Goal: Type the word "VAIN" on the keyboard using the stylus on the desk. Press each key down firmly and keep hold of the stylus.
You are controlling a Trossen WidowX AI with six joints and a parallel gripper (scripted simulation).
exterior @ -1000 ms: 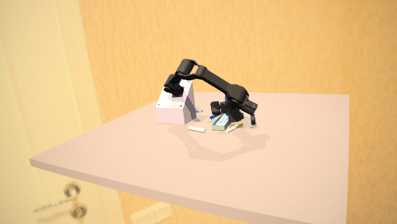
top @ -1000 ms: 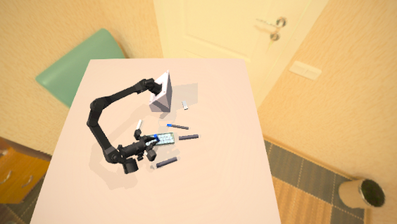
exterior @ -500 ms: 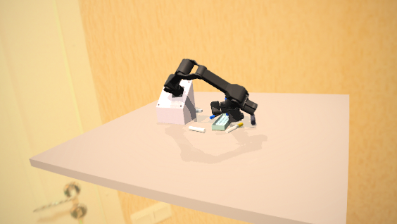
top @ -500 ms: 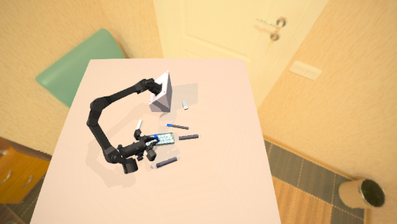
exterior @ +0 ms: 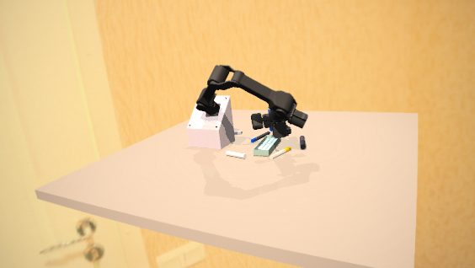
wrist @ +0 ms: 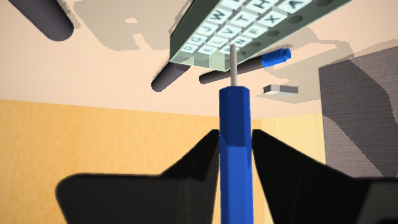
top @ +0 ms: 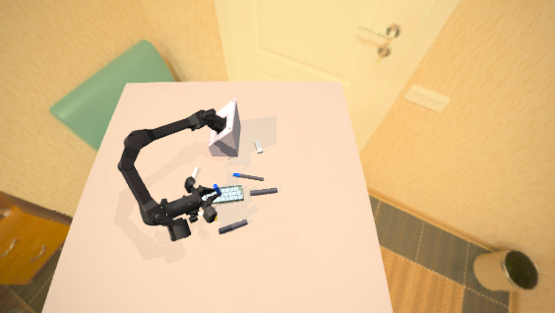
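My gripper tip is now 11 cm past the blue-tipped grey pen, 9 cm to the right of it and 9 cm above it. From my gripper tip the other things lie so: blue stylus 1 cm below; white stick 11 cm behind, 13 cm to the right, 9 cm below; yellow-tipped white pen 7 cm ahead, 7 cm to the right, 9 cm below.
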